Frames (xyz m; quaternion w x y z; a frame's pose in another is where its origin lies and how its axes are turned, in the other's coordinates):
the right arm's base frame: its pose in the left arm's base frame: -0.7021 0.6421 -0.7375 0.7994 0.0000 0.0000 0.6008
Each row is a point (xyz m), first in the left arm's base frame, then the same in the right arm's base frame.
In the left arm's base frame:
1: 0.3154 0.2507 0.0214
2: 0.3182 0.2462 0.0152
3: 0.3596 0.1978 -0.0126
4: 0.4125 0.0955 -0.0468
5: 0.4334 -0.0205 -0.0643
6: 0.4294 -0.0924 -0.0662
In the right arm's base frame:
1: -0.0930 -1.0862 0.7589
2: -0.0966 -1.0901 0.7527
3: -0.1315 -1.1434 0.7249
4: -0.2151 -1.2226 0.6907
5: -0.3207 -1.2750 0.6732
6: -0.3909 -1.2911 0.6713

